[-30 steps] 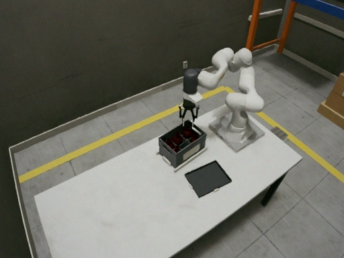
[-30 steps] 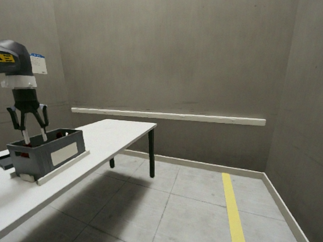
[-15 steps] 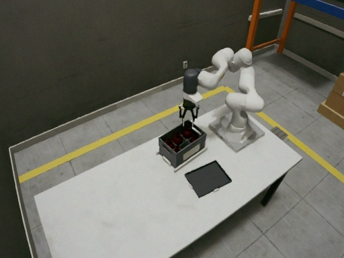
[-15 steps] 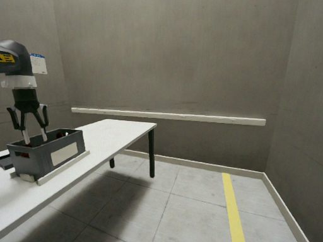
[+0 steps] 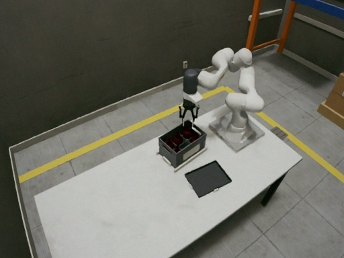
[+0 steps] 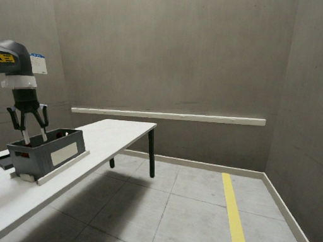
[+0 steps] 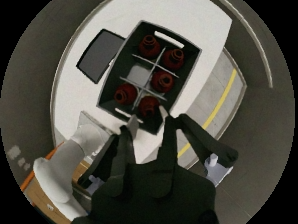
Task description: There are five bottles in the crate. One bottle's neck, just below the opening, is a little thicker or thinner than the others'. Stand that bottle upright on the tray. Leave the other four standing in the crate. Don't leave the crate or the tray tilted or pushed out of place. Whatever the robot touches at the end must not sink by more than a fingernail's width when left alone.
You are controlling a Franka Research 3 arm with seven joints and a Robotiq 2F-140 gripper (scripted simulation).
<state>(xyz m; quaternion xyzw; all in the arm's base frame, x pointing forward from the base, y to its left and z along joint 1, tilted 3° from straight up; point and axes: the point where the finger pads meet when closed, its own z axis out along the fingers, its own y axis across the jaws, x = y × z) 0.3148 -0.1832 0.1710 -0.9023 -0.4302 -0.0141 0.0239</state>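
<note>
Now: hand 80 mm short of the dark grey crate, 50 mm to the right of it and 130 mm above it. Round my hand: flat black tray 80 mm ahead, 340 mm to the left, 200 mm below.
</note>
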